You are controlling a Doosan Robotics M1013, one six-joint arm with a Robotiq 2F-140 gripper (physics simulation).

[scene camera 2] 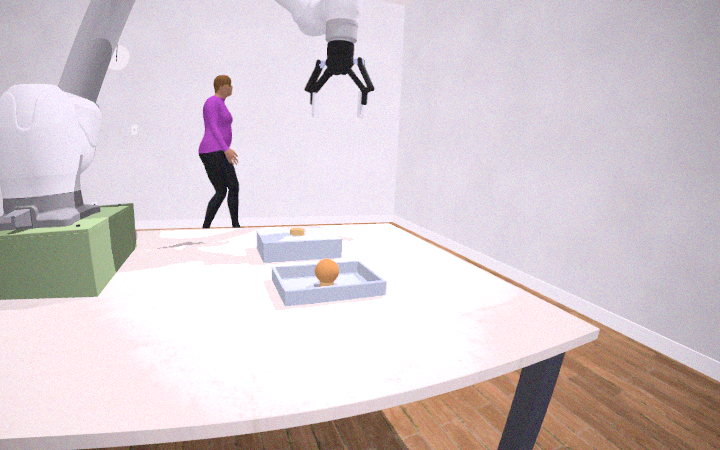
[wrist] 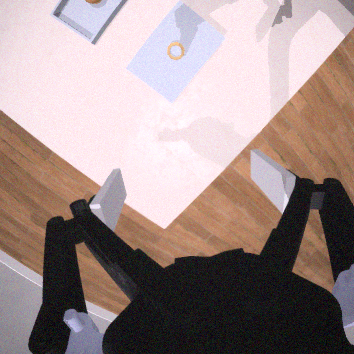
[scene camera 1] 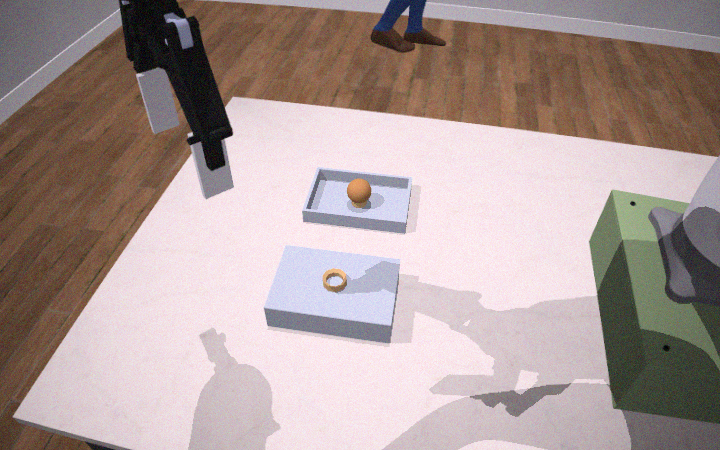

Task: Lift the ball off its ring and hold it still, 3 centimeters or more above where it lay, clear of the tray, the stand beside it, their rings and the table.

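Places are measured from the arm's base along level axes (x ahead, y left, z up), in metres.
Pixels of known places: gripper, fingertip midpoint: [scene camera 2: 336, 117] [wrist: 187, 172] [scene camera 1: 190, 157]; arm's base, origin of the base link: [scene camera 2: 47, 220] [scene camera 1: 714, 263].
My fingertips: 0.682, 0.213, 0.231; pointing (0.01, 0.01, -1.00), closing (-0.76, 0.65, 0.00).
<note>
For each thing: its top centre in the pictures, then the offset to it from my fingertips, as dx, dy, dz. "*": a spot on its surface instead. Level surfaces: height alone.
- orange ball, middle of its top: [scene camera 1: 359, 181] [scene camera 2: 327, 259] -0.105, -0.344, -0.291
- shallow grey-blue tray, middle of its top: [scene camera 1: 359, 193] [scene camera 2: 326, 273] -0.105, -0.344, -0.320
- empty tan ring, surface spot: [scene camera 1: 324, 280] [wrist: 173, 57] * -0.105, -0.101, -0.290
- white table, its level: dz -0.348
The orange ball [scene camera 1: 358, 191] [scene camera 2: 326, 271] rests on its small ring [scene camera 1: 359, 203] inside the shallow grey-blue tray [scene camera 1: 353, 220] [scene camera 2: 335, 295]. In the wrist view a sliver of the ball [wrist: 92, 1] shows at the top edge, with part of the tray [wrist: 75, 31]. The stand [scene camera 1: 329, 314] [scene camera 2: 302, 249] [wrist: 150, 62], a flat-topped block, is beside the tray and bears an empty tan ring [scene camera 1: 324, 280] [scene camera 2: 297, 231] [wrist: 169, 51]. My gripper [scene camera 1: 192, 160] [scene camera 2: 336, 114] [wrist: 187, 172] is open and empty, high above the table and well away from the ball.
The white table [scene camera 1: 504, 222] [scene camera 2: 201, 360] [wrist: 60, 100] carries a green block [scene camera 1: 658, 318] [scene camera 2: 53, 262] under the arm's base [scene camera 2: 47, 143]. A person [scene camera 2: 216, 124] stands beyond the table. Arm shadows fall across the table and stand.
</note>
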